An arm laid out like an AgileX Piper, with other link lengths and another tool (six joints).
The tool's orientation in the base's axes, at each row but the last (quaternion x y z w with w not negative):
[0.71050, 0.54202, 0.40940, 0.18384]
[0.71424, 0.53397, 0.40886, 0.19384]
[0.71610, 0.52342, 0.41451, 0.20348]
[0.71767, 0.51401, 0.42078, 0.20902]
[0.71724, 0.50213, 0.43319, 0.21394]
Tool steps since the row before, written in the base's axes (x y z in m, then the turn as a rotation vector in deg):
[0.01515, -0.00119, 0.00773, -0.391, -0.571, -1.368]
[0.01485, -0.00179, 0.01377, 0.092, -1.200, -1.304]
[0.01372, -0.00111, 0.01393, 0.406, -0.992, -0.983]
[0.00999, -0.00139, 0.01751, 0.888, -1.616, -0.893]
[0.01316, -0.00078, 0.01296, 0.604, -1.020, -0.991]
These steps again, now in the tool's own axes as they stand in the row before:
[0.00303, 0.01525, 0.00700, -1.079, -1.010, 0.407]
[0.00496, 0.01943, 0.00333, -1.588, -0.449, 0.651]
[0.00577, 0.01848, 0.00292, -1.241, -0.111, 0.750]
[0.00672, 0.01897, -0.00178, -1.720, 0.466, 1.012]
[0.00615, 0.01697, 0.00400, -1.254, 0.000, 0.903]

